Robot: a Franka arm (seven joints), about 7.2 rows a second.
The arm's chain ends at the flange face. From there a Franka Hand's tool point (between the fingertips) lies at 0.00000 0.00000 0.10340 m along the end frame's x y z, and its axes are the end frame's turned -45 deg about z.
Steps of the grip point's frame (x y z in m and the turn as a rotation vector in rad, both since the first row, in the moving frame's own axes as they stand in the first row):
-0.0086, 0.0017, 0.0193, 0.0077, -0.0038, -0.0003
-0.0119, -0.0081, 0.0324, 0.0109, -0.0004, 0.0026
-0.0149, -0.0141, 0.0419, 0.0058, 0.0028, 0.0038
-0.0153, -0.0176, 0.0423, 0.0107, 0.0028, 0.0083
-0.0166, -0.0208, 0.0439, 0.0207, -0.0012, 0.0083
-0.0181, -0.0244, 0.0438, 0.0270, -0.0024, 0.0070
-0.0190, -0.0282, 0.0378, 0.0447, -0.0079, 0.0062
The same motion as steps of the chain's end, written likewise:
-0.0040, 0.0076, 0.0193, 0.0028, -0.0081, -0.0003
-0.0133, 0.0035, 0.0324, 0.0074, -0.0080, 0.0026
-0.0203, 0.0012, 0.0419, 0.0061, -0.0021, 0.0038
-0.0227, -0.0006, 0.0423, 0.0095, -0.0056, 0.0083
-0.0249, -0.0015, 0.0439, 0.0138, -0.0155, 0.0083
-0.0279, -0.0026, 0.0438, 0.0174, -0.0208, 0.0070
-0.0295, -0.0038, 0.0379, 0.0260, -0.0372, 0.0062

